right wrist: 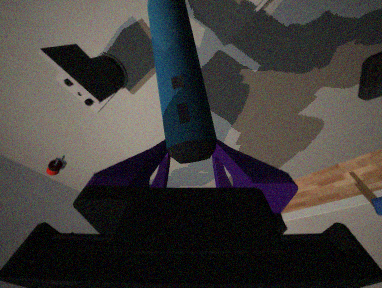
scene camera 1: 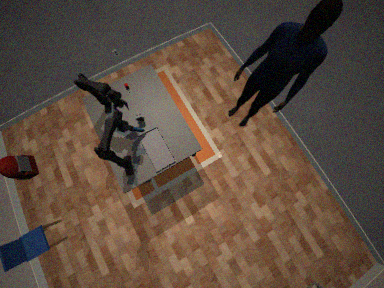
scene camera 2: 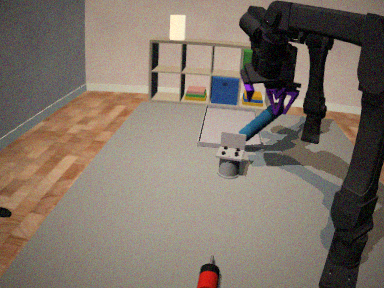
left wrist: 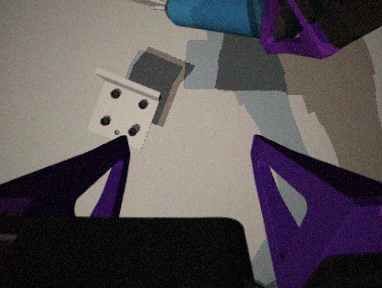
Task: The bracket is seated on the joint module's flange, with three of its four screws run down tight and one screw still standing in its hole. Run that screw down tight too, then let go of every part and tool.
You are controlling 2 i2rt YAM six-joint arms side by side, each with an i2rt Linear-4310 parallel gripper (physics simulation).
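Places are measured from the left arm's base along level axes (x ahead, y left, z up), in metres.
Pixels of known places: left gripper, fingertip midpoint: (right wrist: 28, 215) (scene camera 1: 125, 112) (scene camera 2: 262, 99) (left wrist: 190, 144); right gripper, fingertip midpoint: (right wrist: 191, 143) (scene camera 2: 279, 114) (left wrist: 281, 36); left arm's base, link origin: (scene camera 1: 108, 104) (scene camera 2: 342, 261); right arm's base, link origin: (scene camera 1: 128, 165) (scene camera 2: 311, 133).
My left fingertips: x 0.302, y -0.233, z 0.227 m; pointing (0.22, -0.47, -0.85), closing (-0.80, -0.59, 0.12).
Ahead of a thing's pixels: the offset from my left fingertips to its top centre. Level surfaces: height alone.
The pale bracket (scene camera 2: 233, 140) (left wrist: 125, 111) (right wrist: 75, 75) sits on the grey joint module @[dy +0.017, dx +0.065, dz -0.163 m] (scene camera 2: 229, 169) (right wrist: 111, 70), its upright plate toward the tray in scene camera 2. Four dark screw heads show in the left wrist view; the lower right screw @[dy +0.029, dx +0.043, dz -0.150 m] (left wrist: 133, 130) looks longer, but exact heights are unclear. My right gripper (scene camera 1: 131, 128) (scene camera 2: 279, 106) (right wrist: 191, 143) is shut on the rear of the blue screwdriver (scene camera 1: 138, 129) (scene camera 2: 260, 122) (left wrist: 215, 17) (right wrist: 181, 80), held slanted above the table; its tip is hidden. My left gripper (left wrist: 190, 144) is open and empty, over the table beside the bracket.
A red screwdriver @[dy +0.409, dx -0.077, dz -0.193 m] (scene camera 1: 127, 86) (scene camera 2: 208, 276) (right wrist: 54, 166) lies on the table @[dz -0.227 m] (scene camera 2: 150, 200). A shallow tray @[dy -0.330, dx +0.213, dz -0.211 m] (scene camera 1: 160, 152) (scene camera 2: 210, 145) lies beyond the module in scene camera 2. A shelf unit (scene camera 2: 200, 43) stands against the wall. A person (scene camera 1: 280, 65) stands beyond the table.
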